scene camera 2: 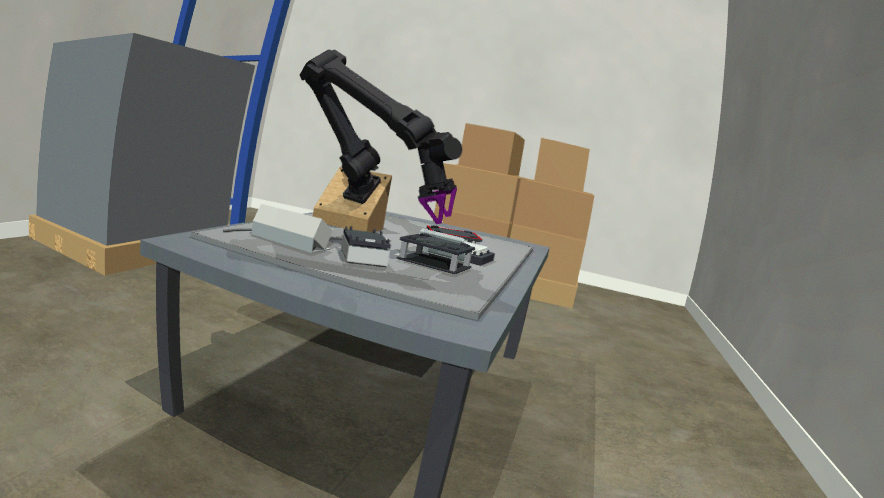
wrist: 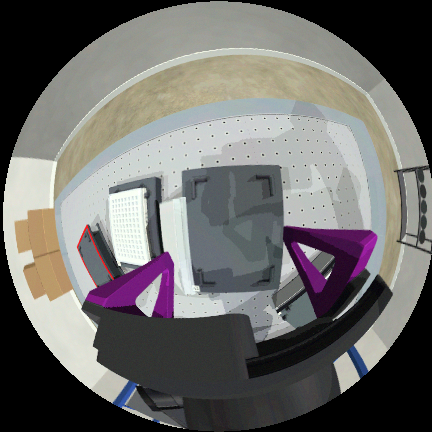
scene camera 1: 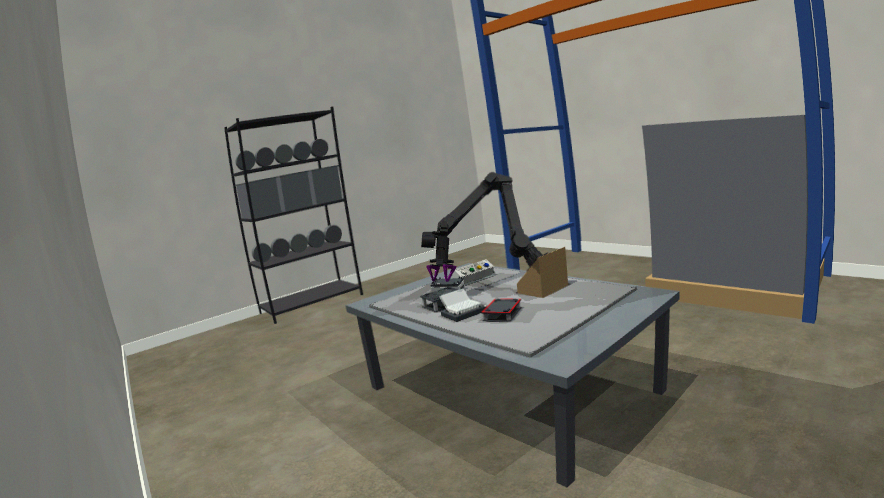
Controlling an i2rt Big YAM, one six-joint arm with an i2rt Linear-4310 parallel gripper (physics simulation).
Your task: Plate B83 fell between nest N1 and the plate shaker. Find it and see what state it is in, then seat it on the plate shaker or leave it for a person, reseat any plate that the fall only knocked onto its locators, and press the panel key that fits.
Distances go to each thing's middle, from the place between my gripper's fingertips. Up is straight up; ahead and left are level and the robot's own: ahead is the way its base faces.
My hand is 33 cm to the right of the red-framed black plate (wrist: 92,258), 8 cm above it and 7 cm past it.
